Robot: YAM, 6 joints.
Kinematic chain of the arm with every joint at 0, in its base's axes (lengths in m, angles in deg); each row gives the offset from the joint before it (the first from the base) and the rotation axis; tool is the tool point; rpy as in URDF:
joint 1: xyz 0 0 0.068 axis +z
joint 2: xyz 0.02 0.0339 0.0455 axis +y
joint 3: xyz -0.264 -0.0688 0 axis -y
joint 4: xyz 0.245 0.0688 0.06 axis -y
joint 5: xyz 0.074 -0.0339 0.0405 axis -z
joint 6: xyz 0.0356 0 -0.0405 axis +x
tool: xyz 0 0 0 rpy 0 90 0
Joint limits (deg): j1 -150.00..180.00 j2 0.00..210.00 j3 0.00..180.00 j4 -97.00..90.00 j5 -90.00..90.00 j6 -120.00..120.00
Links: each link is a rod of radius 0.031 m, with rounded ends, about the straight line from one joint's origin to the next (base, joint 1, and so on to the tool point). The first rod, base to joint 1, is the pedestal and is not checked.
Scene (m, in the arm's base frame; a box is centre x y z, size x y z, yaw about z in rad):
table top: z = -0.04
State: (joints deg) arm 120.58 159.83 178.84 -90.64 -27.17 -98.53
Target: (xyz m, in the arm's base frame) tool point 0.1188 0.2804 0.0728
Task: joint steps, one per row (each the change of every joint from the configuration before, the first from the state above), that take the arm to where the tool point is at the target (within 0.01 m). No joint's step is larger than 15 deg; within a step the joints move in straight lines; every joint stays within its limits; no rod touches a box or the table.
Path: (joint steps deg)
1: -7.92 -3.19 -13.93 -0.91 1.53 0.00
2: -7.92 -3.18 -13.93 -0.91 1.52 0.00
3: -7.92 -3.19 -13.93 -0.91 1.53 0.00
4: -7.92 -3.19 -13.93 -0.90 1.52 0.00
5: -7.92 -3.18 -13.93 -0.91 1.53 0.00
6: -7.92 -3.19 -13.93 -0.91 1.52 0.00
7: -7.92 -3.18 -13.93 -0.91 1.53 0.00

